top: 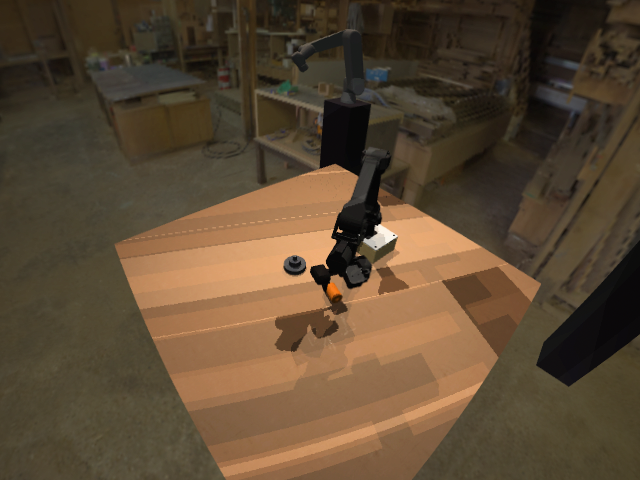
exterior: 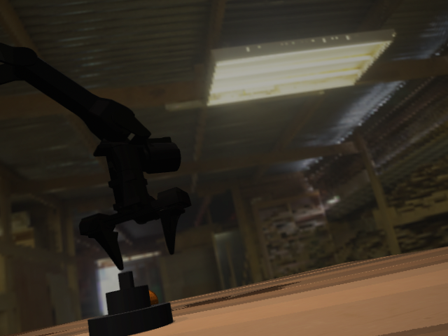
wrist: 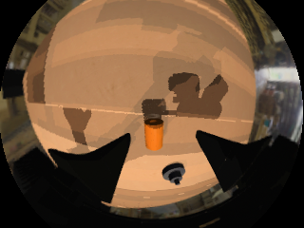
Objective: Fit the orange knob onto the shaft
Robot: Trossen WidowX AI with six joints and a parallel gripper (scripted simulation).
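The orange knob lies 20 mm behind my gripper tip, 30 mm to the right of it and 60 mm below it. The rest, counted from my gripper tip: pedestal 20 mm behind, 220 mm to the right, 50 mm below.
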